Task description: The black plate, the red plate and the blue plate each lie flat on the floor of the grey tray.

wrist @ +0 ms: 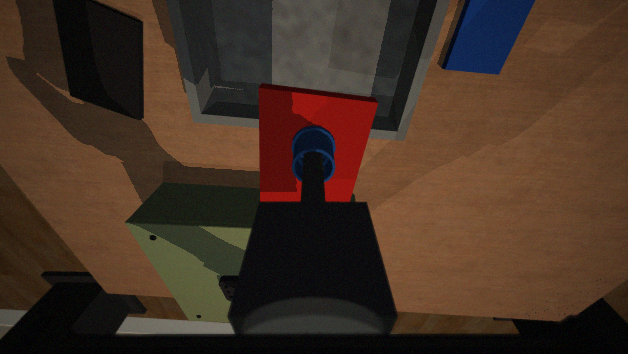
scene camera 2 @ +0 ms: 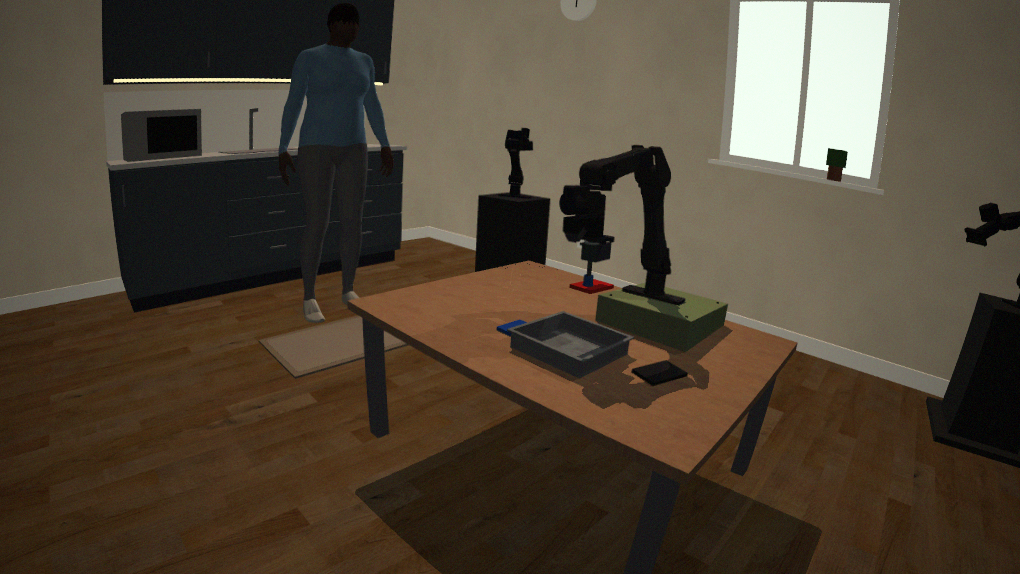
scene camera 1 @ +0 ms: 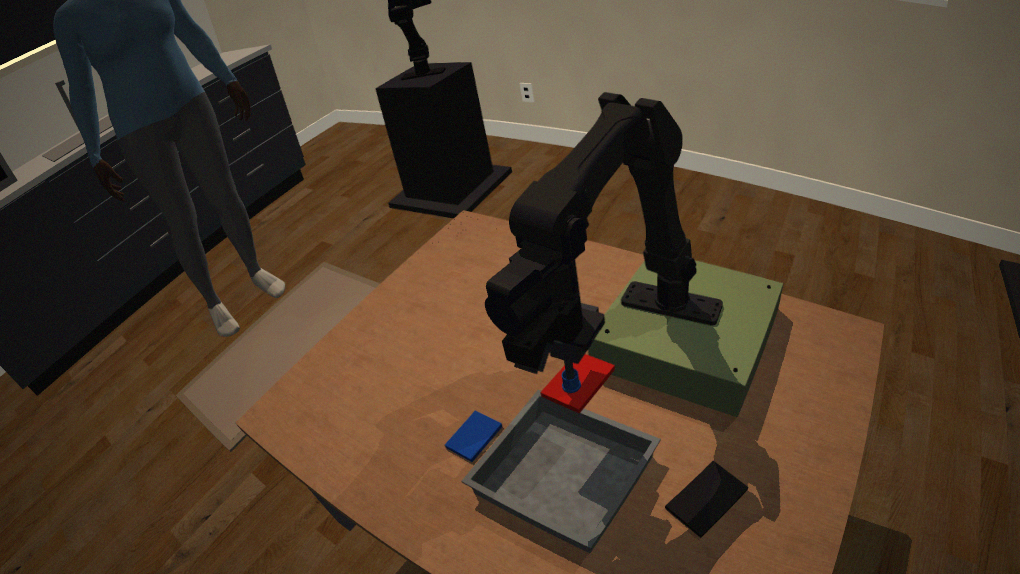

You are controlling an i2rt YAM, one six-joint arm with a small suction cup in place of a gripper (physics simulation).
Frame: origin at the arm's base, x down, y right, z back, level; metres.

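Seen in the pictures: hand, its tool point: (wrist: pixel 313 139) (scene camera 2: pixel 587 289) (scene camera 1: pixel 572 390); arm's base, origin of its link: (scene camera 2: pixel 653 296) (scene camera 1: pixel 672 304).
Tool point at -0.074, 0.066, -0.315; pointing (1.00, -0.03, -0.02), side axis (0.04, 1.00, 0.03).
Pixels of each thing's middle, then the offset from my tool point to it, as dx, dy, dz. Level surfaces: height alone.
- red plate, middle of its body: (wrist: pixel 309 163) (scene camera 1: pixel 578 381) (scene camera 2: pixel 591 286) -0.005, -0.003, +0.017
- grey tray, middle of its body: (wrist: pixel 306 13) (scene camera 1: pixel 563 470) (scene camera 2: pixel 570 342) +0.127, -0.009, -0.073
- blue plate, middle of its body: (wrist: pixel 489 23) (scene camera 1: pixel 473 435) (scene camera 2: pixel 516 327) +0.147, +0.181, -0.061
- black plate, middle of its body: (scene camera 1: pixel 707 498) (wrist: pixel 104 61) (scene camera 2: pixel 659 372) +0.148, -0.253, -0.032
- wooden table, height of its surface: dx +0.152
My suction gripper (scene camera 1: pixel 570 389) (scene camera 2: pixel 588 282) (wrist: pixel 313 150) is shut on the red plate (scene camera 1: pixel 594 379) (scene camera 2: pixel 604 287) (wrist: pixel 345 130) near its middle. It holds the plate about level, raised above the table, behind the tray in scene camera 1. The grey tray (scene camera 1: pixel 527 514) (scene camera 2: pixel 542 356) (wrist: pixel 225 119) stands on the table; its visible floor bears no plate. The blue plate (scene camera 1: pixel 473 435) (scene camera 2: pixel 510 327) (wrist: pixel 487 40) lies flat on the table close beside the tray. The black plate (scene camera 1: pixel 706 497) (scene camera 2: pixel 659 371) (wrist: pixel 115 60) lies flat on the table at the tray's other side. The red plate hides part of the tray's rim in the wrist view.
The arm stands on a green base block (scene camera 1: pixel 748 321) (scene camera 2: pixel 641 319) (wrist: pixel 175 270), behind the tray and the black plate in scene camera 1. The wooden table (scene camera 1: pixel 342 371) (scene camera 2: pixel 427 306) carries all of these. A person (scene camera 1: pixel 135 64) (scene camera 2: pixel 333 99) stands on the floor beyond the table.
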